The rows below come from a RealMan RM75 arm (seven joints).
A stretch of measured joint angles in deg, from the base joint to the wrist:
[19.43, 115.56, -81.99, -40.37, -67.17, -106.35, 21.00]
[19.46, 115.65, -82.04, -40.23, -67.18, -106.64, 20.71]
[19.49, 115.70, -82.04, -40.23, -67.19, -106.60, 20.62]
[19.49, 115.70, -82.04, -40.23, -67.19, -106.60, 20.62]
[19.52, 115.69, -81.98, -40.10, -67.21, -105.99, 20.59]
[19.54, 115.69, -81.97, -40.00, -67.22, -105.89, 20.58]
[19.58, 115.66, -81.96, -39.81, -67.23, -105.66, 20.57]
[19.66, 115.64, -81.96, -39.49, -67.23, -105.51, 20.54]
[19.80, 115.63, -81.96, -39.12, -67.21, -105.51, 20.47]
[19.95, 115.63, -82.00, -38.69, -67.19, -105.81, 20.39]
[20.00, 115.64, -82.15, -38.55, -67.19, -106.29, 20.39]
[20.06, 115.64, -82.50, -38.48, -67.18, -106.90, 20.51]
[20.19, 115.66, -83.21, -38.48, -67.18, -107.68, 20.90]
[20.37, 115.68, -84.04, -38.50, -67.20, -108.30, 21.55]
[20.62, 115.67, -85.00, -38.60, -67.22, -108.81, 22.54]
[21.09, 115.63, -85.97, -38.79, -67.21, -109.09, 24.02]
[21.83, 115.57, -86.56, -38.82, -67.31, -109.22, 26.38]
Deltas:
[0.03, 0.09, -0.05, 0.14, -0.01, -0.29, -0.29]
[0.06, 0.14, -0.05, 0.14, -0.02, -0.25, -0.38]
[0.06, 0.14, -0.05, 0.14, -0.02, -0.25, -0.38]
[0.09, 0.13, 0.01, 0.27, -0.04, 0.36, -0.41]
[0.11, 0.13, 0.02, 0.37, -0.05, 0.46, -0.42]
[0.15, 0.10, 0.03, 0.56, -0.06, 0.69, -0.43]
[0.23, 0.08, 0.03, 0.88, -0.06, 0.84, -0.46]
[0.37, 0.07, 0.03, 1.25, -0.04, 0.84, -0.53]
[0.52, 0.07, -0.01, 1.68, -0.02, 0.54, -0.61]
[0.57, 0.08, -0.16, 1.82, -0.02, 0.06, -0.61]
[0.63, 0.08, -0.51, 1.89, -0.01, -0.55, -0.49]
[0.76, 0.10, -1.22, 1.89, -0.01, -1.33, -0.10]
[0.94, 0.12, -2.05, 1.87, -0.03, -1.95, 0.55]
[1.19, 0.11, -3.01, 1.77, -0.05, -2.46, 1.54]
[1.66, 0.07, -3.98, 1.58, -0.04, -2.74, 3.02]
[2.40, 0.01, -4.57, 1.55, -0.14, -2.87, 5.38]

